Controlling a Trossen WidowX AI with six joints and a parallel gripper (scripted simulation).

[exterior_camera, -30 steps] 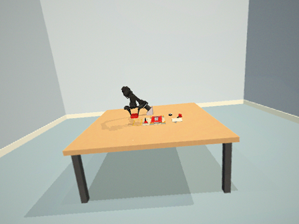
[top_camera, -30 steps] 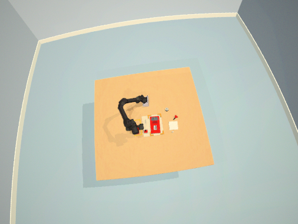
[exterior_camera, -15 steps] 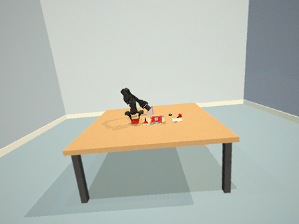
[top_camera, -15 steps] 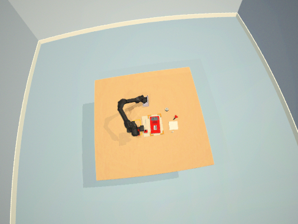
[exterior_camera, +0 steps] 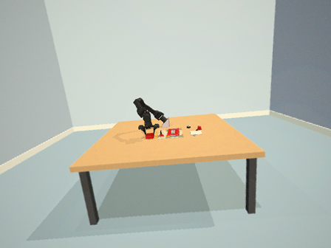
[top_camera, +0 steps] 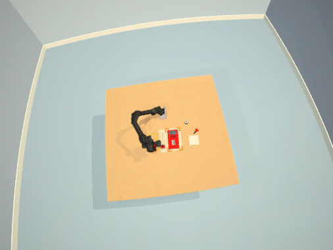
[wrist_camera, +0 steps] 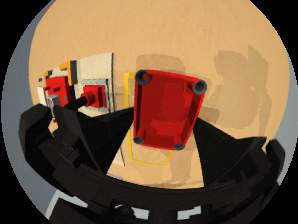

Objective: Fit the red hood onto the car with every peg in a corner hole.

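Right now my gripper tip is 1 cm above the red hood. Also, from my gripper tip: square plate 3 cm behind, 42 cm to the left, 2 cm below; grey wheel 23 cm behind, 38 cm to the left, 1 cm below.
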